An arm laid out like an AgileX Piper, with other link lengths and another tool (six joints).
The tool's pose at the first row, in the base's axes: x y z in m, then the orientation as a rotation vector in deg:
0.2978, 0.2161, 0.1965, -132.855, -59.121, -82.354
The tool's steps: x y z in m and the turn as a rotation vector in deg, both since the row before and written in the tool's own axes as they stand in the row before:
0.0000, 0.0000, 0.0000, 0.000, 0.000, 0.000
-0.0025, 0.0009, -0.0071, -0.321, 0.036, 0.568
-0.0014, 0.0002, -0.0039, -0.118, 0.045, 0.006
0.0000, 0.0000, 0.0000, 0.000, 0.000, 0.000
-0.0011, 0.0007, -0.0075, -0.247, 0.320, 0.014
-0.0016, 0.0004, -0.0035, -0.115, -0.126, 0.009
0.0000, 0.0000, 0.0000, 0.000, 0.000, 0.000
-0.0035, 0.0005, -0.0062, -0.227, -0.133, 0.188
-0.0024, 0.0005, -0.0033, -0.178, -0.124, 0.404
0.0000, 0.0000, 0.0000, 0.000, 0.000, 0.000
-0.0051, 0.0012, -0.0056, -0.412, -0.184, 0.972
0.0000, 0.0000, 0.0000, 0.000, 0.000, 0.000
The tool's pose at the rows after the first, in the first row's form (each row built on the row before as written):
0.2978, 0.2161, 0.1965, -132.855, -59.121, -82.354
0.2928, 0.2106, 0.1980, -133.148, -58.214, -82.451
0.2898, 0.2078, 0.1988, -133.188, -58.137, -82.593
0.2898, 0.2078, 0.1988, -133.188, -58.137, -82.593
0.2847, 0.2029, 0.2017, -133.057, -57.913, -83.120
0.2821, 0.2001, 0.2021, -133.259, -57.877, -83.085
0.2821, 0.2001, 0.2021, -133.259, -57.877, -83.085
0.2771, 0.1950, 0.2022, -133.576, -57.554, -83.070
0.2744, 0.1919, 0.2018, -133.886, -56.969, -82.943
0.2744, 0.1919, 0.2018, -133.886, -56.969, -82.943
0.2697, 0.1860, 0.2004, -134.503, -55.537, -82.737
0.2697, 0.1860, 0.2004, -134.503, -55.537, -82.737

